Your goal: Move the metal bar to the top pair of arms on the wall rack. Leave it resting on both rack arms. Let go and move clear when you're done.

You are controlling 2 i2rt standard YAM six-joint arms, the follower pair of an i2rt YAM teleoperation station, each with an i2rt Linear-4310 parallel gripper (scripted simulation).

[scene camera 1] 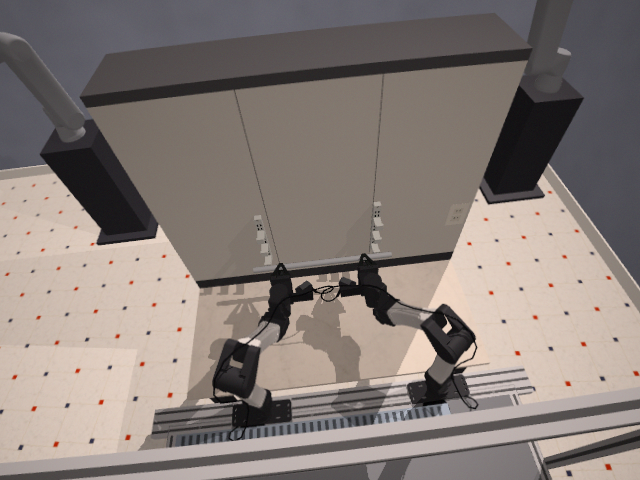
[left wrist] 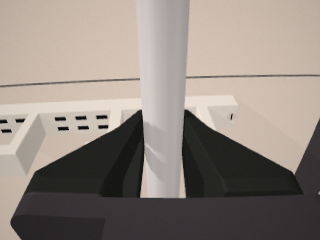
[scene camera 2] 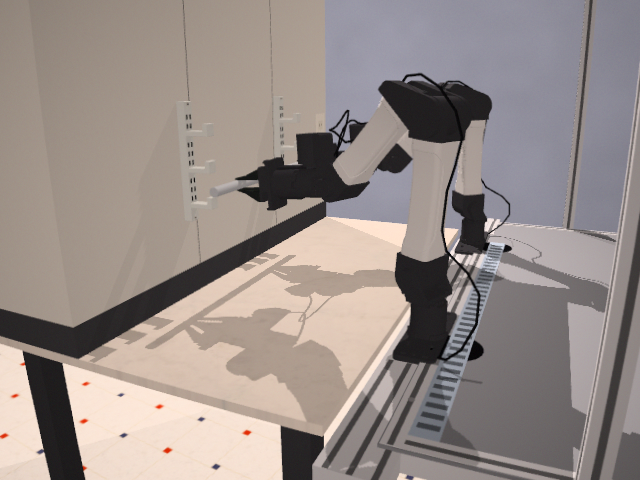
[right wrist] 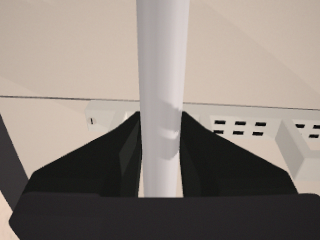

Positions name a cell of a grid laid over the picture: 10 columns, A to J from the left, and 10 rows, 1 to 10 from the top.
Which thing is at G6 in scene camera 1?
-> A dark baseboard.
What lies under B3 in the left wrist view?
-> A beige wall panel.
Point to a beige wall panel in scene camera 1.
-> E4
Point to a beige wall panel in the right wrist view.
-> I3
